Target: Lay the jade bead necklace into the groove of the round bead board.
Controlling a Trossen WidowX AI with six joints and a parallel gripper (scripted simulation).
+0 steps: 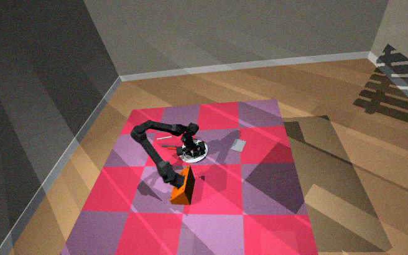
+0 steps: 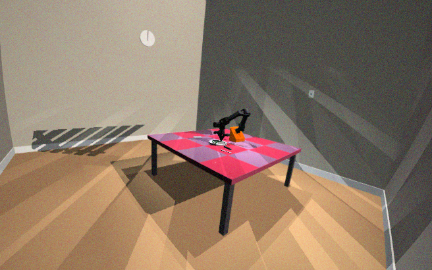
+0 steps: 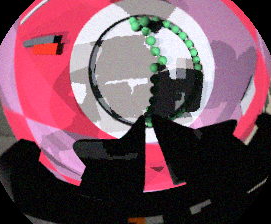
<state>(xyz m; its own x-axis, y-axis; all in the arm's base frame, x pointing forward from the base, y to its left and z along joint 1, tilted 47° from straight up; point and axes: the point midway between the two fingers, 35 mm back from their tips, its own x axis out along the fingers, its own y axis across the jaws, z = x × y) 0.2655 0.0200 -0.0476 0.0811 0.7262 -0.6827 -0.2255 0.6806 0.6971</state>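
My gripper tip is now 5 cm short of the round white bead board, 1 cm to the right of it and 1 cm above it. Round my gripper tip: red-handled tool: 18 cm to the left, 10 cm ahead, 1 cm below; flat grey pad: 30 cm to the right, 9 cm ahead, 1 cm below; thin white rod: 25 cm to the left, 20 cm ahead, 1 cm below.
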